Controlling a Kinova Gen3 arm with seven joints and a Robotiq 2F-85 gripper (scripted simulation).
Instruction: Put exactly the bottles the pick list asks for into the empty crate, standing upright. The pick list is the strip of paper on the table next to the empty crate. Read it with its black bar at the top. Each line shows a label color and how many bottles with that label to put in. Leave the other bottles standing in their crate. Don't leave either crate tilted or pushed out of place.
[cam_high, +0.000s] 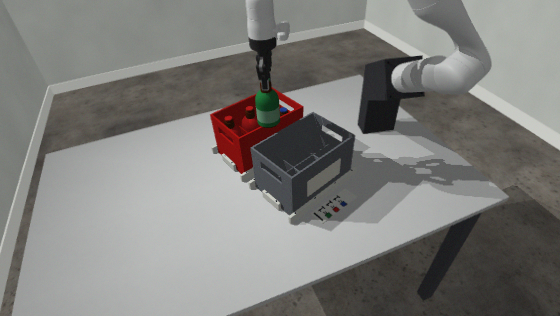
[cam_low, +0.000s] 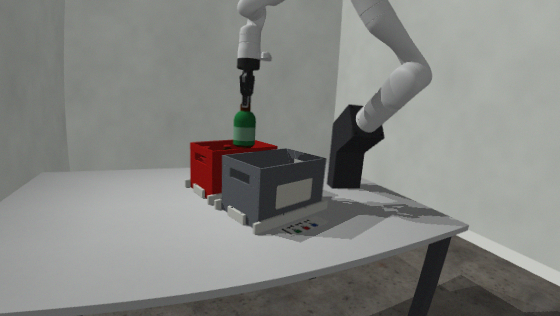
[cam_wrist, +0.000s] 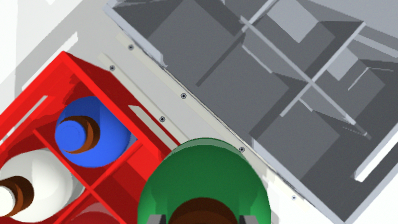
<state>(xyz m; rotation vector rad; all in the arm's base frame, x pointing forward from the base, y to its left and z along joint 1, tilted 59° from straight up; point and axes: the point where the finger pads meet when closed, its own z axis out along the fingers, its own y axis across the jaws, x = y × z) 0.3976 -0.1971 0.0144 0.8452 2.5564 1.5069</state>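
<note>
Right now my hand is 7 cm above the green-label bottle. Round my hand: red crate: 25 cm below, 10 cm to the right, 1 cm ahead; grey crate: 25 cm below, 12 cm to the left, 7 cm behind; blue-label bottle: 25 cm below, 9 cm to the right, 8 cm behind.
</note>
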